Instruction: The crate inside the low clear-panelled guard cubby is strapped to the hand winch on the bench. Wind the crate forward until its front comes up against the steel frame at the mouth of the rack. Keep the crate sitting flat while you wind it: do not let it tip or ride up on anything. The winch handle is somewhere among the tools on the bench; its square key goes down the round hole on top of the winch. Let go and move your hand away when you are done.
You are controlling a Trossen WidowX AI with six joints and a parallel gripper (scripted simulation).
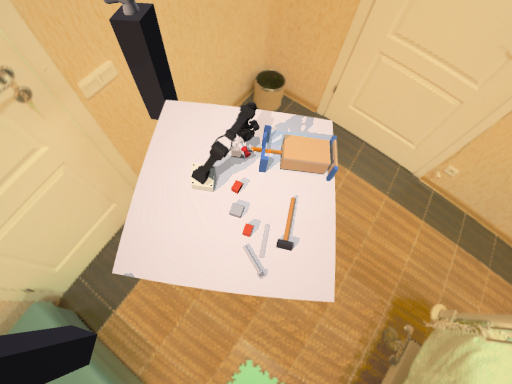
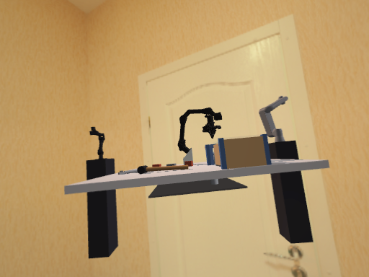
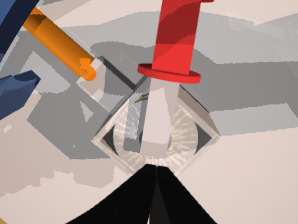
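My gripper tip is now 90 mm above the red knob, 40 mm to the left of it and 30 mm short of it. Also, from my gripper tip: winch handle 120 mm below, 10 mm to the right, 10 mm ahead; then blue frame 130 mm ahead, 120 mm below, 50 mm to the left; then white winch 190 mm below, 40 mm behind, 20 mm to the left.
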